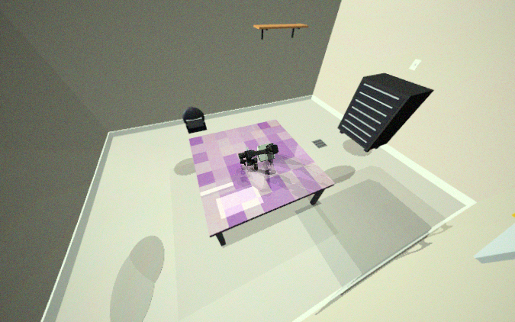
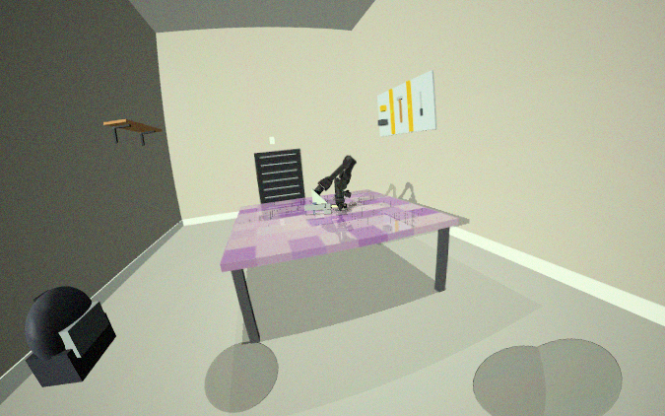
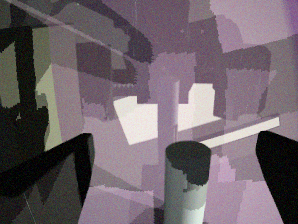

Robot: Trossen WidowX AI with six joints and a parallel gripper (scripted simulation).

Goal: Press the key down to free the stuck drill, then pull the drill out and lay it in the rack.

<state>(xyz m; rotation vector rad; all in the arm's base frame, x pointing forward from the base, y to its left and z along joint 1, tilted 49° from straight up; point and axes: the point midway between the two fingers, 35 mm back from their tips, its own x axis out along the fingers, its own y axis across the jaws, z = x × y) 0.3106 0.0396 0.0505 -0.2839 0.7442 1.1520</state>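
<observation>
My gripper tip is 60 mm past the dark olive block and 40 mm to the right of it. The rest, counted from my gripper tip: grey fixture: 60 mm behind, 140 mm to the right, 30 mm above.
</observation>
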